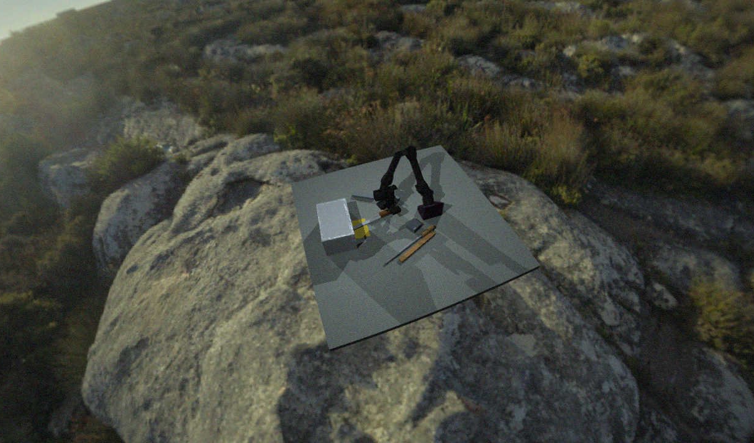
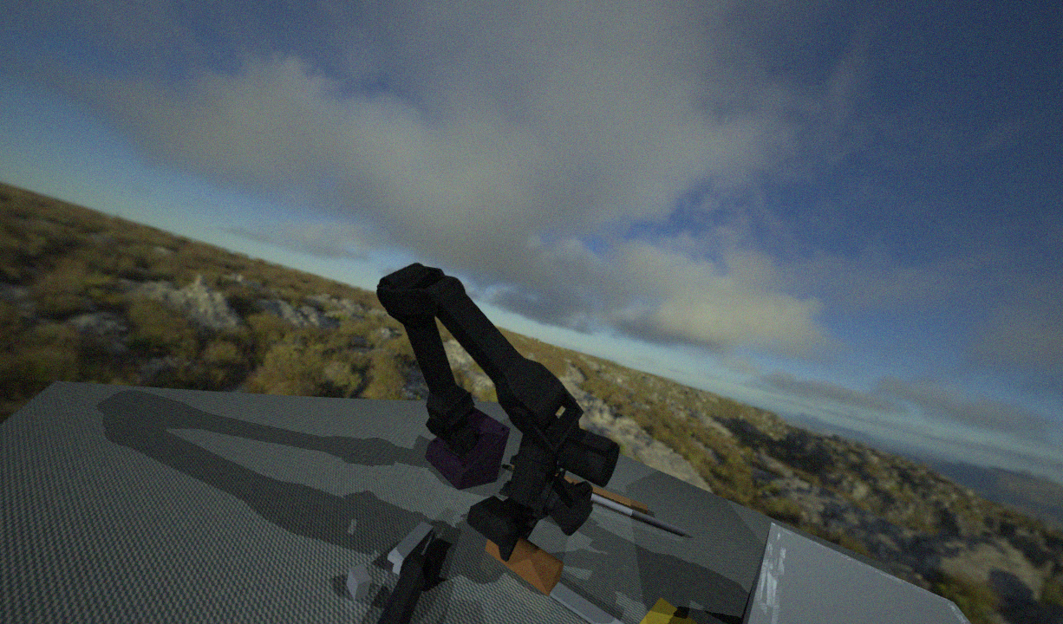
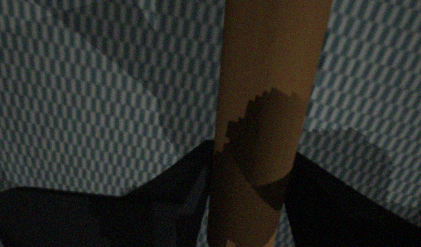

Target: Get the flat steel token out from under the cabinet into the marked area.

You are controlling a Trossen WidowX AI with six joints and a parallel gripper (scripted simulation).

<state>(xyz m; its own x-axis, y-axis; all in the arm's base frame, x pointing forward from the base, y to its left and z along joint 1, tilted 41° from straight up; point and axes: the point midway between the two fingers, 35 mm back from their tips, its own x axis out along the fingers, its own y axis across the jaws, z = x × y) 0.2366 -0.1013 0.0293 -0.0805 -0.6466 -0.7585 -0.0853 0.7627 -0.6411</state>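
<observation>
Right now my gripper tip is 80 mm past the grey block, 180 mm to the right of it and 10 mm below it. From my gripper tip the other things lie so: grey bar 90 mm behind, 110 mm to the right; small grey cube 70 mm behind, 190 mm to the right; wooden stick 40 mm behind, 320 mm to the left.
</observation>
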